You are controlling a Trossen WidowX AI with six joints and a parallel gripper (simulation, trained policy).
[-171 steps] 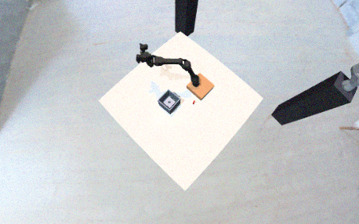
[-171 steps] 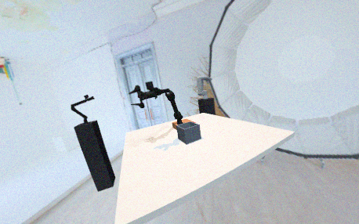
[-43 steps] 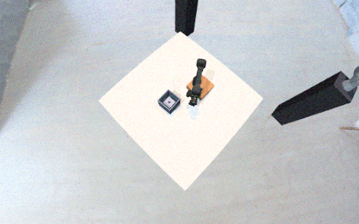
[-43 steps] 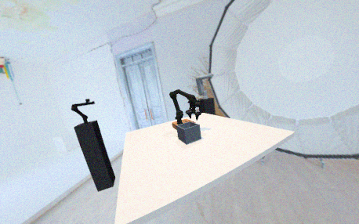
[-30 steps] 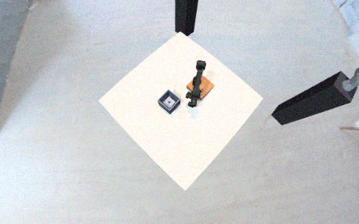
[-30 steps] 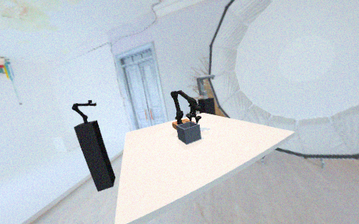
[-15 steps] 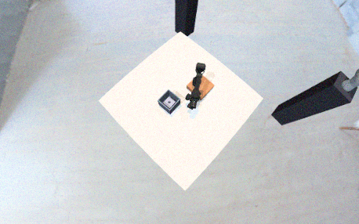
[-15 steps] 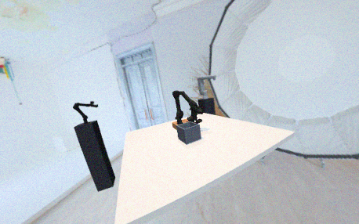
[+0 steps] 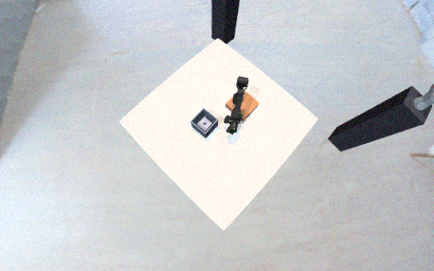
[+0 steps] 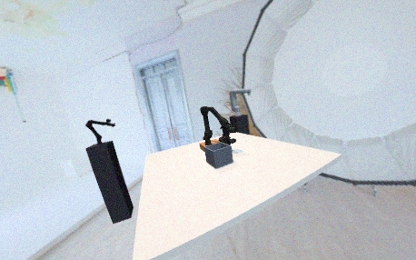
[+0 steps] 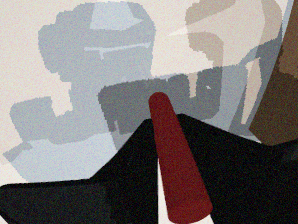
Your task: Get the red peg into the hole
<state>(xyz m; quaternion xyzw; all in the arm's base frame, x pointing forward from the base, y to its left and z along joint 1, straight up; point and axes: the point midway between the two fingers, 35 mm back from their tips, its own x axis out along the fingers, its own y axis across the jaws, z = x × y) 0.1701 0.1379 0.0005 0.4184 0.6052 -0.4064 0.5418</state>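
Right now the grey plate is 18 cm to the right of my gripper tip, 17 cm ahead of it and 1 cm above it. From my gripper tip the other things lie so: red peg (2 cm above).
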